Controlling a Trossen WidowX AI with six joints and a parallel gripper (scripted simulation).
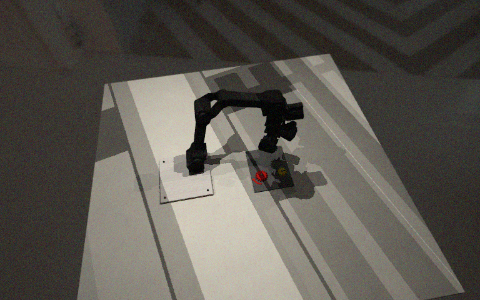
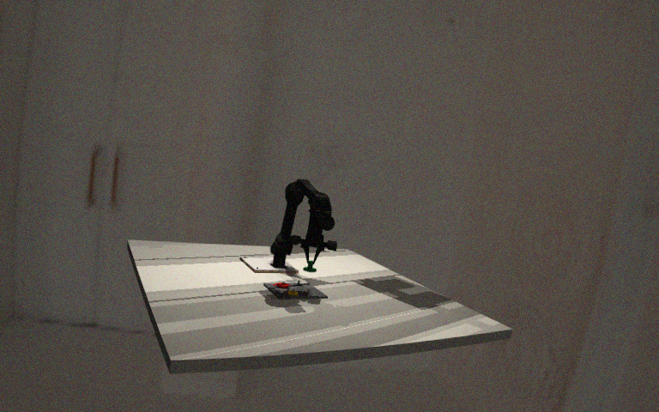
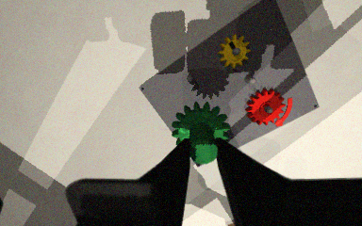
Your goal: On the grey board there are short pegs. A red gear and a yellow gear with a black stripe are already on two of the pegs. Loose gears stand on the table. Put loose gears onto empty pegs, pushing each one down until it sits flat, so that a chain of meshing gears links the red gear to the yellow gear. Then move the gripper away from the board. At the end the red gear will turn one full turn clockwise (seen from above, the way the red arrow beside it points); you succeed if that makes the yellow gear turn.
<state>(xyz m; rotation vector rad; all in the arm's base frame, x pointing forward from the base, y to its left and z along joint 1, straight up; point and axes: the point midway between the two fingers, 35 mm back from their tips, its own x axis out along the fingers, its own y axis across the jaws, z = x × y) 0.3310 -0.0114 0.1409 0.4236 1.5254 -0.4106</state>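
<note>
Right now my gripper tip is 110 mm above the yellow gear, 80 mm to the left of it and 40 mm short of it. The rest, counted from my gripper tip: red gear 110 mm below, 80 mm to the right, 60 mm behind; green gear 10 mm below; red arrow 110 mm below, 100 mm to the right, 80 mm behind.
</note>
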